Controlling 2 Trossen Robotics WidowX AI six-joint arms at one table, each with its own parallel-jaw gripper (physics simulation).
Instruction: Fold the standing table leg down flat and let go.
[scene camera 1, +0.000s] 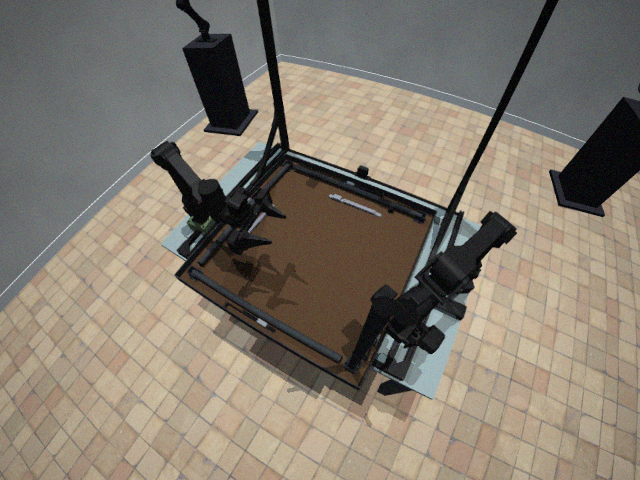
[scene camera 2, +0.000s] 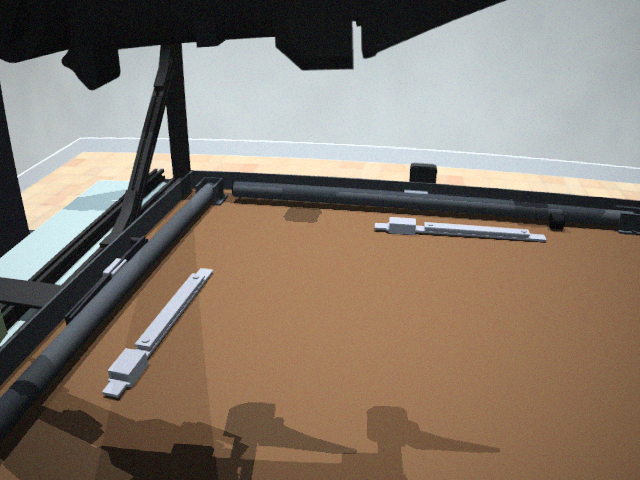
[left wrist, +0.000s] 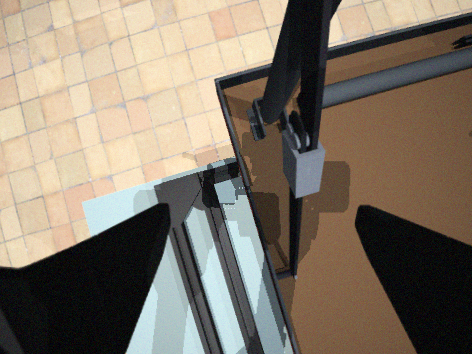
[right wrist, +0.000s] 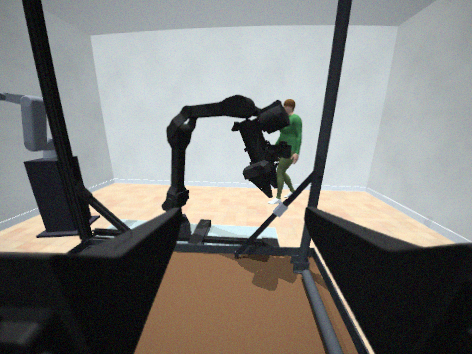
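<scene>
The standing leg (scene camera 1: 368, 330) (left wrist: 282, 80) (right wrist: 330, 100) is a dark tube rising upright from a corner bracket of the upturned brown table (scene camera 1: 330, 268) (scene camera 2: 403, 320) (left wrist: 400, 210) (right wrist: 225, 310). A slanted brace with a light grey block (left wrist: 304, 172) (right wrist: 281, 208) joins it to the table edge. My left gripper (left wrist: 263, 214) (right wrist: 273, 192) is open and empty, above the corner on the brace side, apart from the leg; the brace and block lie between its fingertips in its wrist view but beyond them. My right gripper (scene camera 1: 277, 228) (right wrist: 244, 213) is open and empty over the table's left part, far from the standing leg.
Folded dark leg tubes (scene camera 1: 266, 310) (scene camera 2: 413, 201) (left wrist: 395, 80) (right wrist: 322, 312) lie along the other table edges. Light grey brace parts (scene camera 1: 355, 205) (scene camera 2: 170, 312) lie beside two of them. Tall dark frame posts (scene camera 1: 272, 77) (scene camera 2: 178, 113) (right wrist: 55, 110) rise behind the table. A person in green (right wrist: 295, 135) stands beyond.
</scene>
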